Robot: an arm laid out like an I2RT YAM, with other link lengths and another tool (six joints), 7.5 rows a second.
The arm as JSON. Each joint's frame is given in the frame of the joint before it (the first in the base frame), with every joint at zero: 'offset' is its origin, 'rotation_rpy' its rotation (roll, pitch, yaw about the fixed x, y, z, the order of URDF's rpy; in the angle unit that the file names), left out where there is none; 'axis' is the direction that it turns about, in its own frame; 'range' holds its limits. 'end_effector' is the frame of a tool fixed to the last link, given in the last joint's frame.
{
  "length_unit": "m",
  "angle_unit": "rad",
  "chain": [
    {
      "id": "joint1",
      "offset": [
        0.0,
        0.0,
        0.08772
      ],
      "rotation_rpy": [
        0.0,
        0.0,
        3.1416
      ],
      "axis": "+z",
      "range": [
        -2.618,
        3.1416
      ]
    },
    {
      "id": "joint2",
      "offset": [
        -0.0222,
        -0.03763,
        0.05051
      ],
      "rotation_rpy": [
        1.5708,
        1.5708,
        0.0
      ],
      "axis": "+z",
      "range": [
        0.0,
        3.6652
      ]
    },
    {
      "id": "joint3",
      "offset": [
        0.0,
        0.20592,
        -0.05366
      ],
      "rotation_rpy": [
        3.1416,
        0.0,
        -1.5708
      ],
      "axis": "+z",
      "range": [
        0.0,
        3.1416
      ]
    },
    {
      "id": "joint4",
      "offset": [
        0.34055,
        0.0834,
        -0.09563
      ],
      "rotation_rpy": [
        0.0,
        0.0,
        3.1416
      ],
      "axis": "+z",
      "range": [
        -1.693,
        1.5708
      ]
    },
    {
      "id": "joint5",
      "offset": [
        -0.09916,
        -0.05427,
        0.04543
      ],
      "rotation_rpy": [
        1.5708,
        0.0,
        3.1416
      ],
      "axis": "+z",
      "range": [
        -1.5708,
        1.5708
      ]
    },
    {
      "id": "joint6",
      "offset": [
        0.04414,
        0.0,
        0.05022
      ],
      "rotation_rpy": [
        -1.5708,
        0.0,
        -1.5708
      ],
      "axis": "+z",
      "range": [
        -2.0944,
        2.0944
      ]
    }
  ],
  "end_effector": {
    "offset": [
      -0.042,
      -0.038,
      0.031
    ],
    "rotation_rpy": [
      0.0,
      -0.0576,
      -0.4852
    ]
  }
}
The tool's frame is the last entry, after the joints.
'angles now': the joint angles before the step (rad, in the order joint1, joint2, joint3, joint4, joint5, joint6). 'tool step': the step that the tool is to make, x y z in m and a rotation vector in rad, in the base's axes. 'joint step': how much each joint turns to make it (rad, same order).
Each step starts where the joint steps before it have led.
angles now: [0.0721, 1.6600, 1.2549, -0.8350, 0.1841, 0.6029]
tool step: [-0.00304, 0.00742, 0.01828, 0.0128, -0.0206, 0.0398]
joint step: [0.0186, -0.0459, 0.0049, -0.0263, -0.0176, -0.0165]
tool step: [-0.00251, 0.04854, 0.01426, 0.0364, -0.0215, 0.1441]
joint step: [0.1173, -0.0056, 0.0361, -0.0131, -0.0403, -0.0133]
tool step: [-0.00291, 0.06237, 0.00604, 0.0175, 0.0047, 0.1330]
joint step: [0.1454, 0.0784, 0.1006, -0.0241, -0.0122, 0.0184]
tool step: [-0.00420, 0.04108, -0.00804, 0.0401, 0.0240, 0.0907]
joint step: [0.0848, 0.0718, 0.0583, 0.0057, -0.0452, 0.0116]
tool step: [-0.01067, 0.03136, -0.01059, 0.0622, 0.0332, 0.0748]
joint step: [0.0624, 0.0327, 0.0095, 0.0213, -0.0702, 0.0141]
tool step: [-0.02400, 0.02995, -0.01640, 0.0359, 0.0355, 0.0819]
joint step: [0.0783, 0.0026, -0.0423, 0.0332, -0.0471, 0.0142]
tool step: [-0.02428, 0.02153, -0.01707, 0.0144, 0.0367, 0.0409]
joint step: [0.0656, 0.0042, -0.0435, 0.0279, -0.0224, 0.0346]
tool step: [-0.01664, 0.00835, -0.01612, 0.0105, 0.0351, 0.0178]
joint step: [0.0327, 0.0001, -0.0463, 0.0271, -0.0234, 0.0238]
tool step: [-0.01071, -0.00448, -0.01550, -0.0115, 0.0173, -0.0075]
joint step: [0.0065, -0.0157, -0.0632, 0.0282, 0.0024, 0.0140]
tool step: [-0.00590, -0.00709, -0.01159, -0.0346, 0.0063, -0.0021]
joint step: [0.0004, -0.0030, -0.0380, 0.0079, 0.0226, -0.0041]
